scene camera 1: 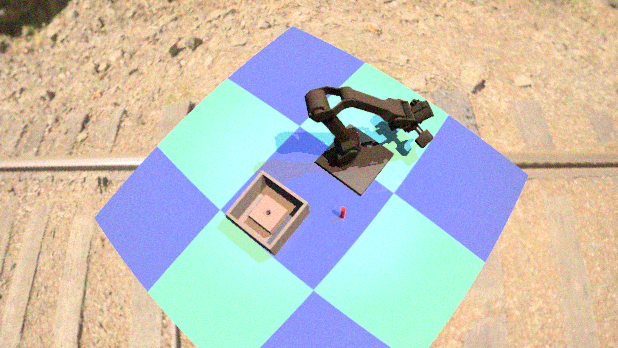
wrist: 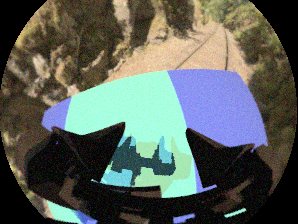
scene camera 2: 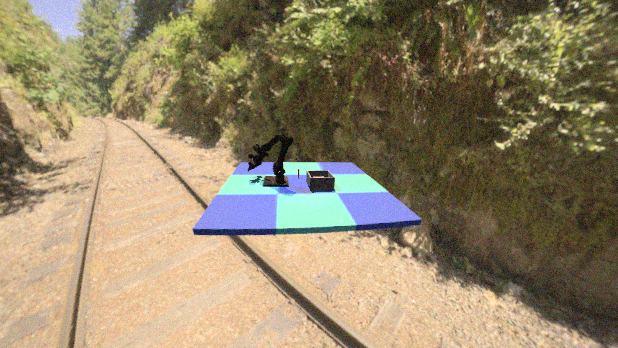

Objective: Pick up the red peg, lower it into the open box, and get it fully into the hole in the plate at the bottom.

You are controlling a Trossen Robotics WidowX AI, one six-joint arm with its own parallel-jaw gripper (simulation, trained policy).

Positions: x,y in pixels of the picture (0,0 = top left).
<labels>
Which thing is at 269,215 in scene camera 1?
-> A plate.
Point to a box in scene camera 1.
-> At 298,209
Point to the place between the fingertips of my gripper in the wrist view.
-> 156,128
</labels>
